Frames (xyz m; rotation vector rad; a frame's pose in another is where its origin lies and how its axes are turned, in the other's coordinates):
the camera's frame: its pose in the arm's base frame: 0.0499 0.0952 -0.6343 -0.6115 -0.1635 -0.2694
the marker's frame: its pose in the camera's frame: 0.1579 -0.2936 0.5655 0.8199 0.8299 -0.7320
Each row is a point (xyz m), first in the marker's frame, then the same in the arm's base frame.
Working: the marker's frame: its pose in the arm's base frame: 0.0726 0.1641 0.0181 0.4299 0.3132 -1.0716

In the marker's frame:
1: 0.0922 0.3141 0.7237
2: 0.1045 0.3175 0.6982
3: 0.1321 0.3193 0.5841
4: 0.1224 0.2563 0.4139
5: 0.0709 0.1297 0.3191
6: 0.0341 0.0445 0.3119
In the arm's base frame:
1: 0.4230 -0.1284 0.6682
2: 0.4306 -0.1242 0.6410
3: 0.4400 -0.0897 0.5292
4: 0.3727 -0.0257 0.3729
5: 0.2328 0.0081 0.2896
6: 0.1399 0.0052 0.2839

